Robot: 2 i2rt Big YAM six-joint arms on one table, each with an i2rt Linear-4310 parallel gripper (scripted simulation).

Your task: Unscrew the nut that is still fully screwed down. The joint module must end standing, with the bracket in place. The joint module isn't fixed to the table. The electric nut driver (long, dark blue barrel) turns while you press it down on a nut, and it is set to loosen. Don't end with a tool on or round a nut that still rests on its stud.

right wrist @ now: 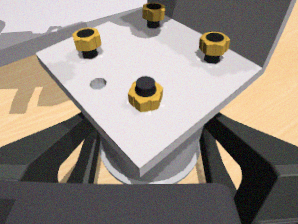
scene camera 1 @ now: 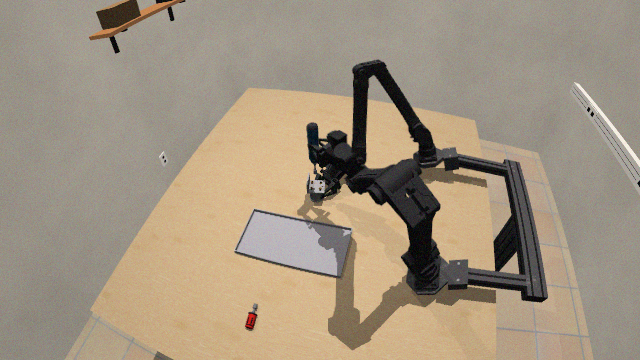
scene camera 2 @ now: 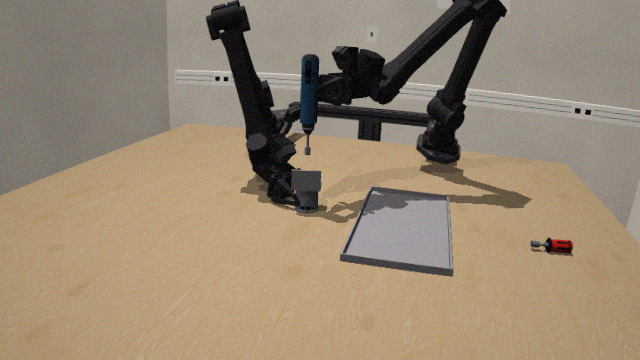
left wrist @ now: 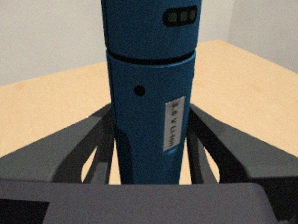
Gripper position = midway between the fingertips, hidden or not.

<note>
In view: the left gripper (scene camera 2: pixel 307 91), the right gripper (scene camera 2: pixel 308 201), a shallow grey tray (scene camera 2: pixel 409 226), a dark blue nut driver (scene camera 2: pixel 310 62) and a grey bracket (right wrist: pixel 194 91).
The shallow grey tray shows as well in scene camera 1 (scene camera 1: pixel 303 244). The dark blue nut driver shows as well in the left wrist view (left wrist: pixel 150 58). The left gripper also shows in the left wrist view (left wrist: pixel 150 112). The left wrist view misses the shallow grey tray: it is out of frame. The right wrist view does not show the dark blue nut driver: it is out of frame.
</note>
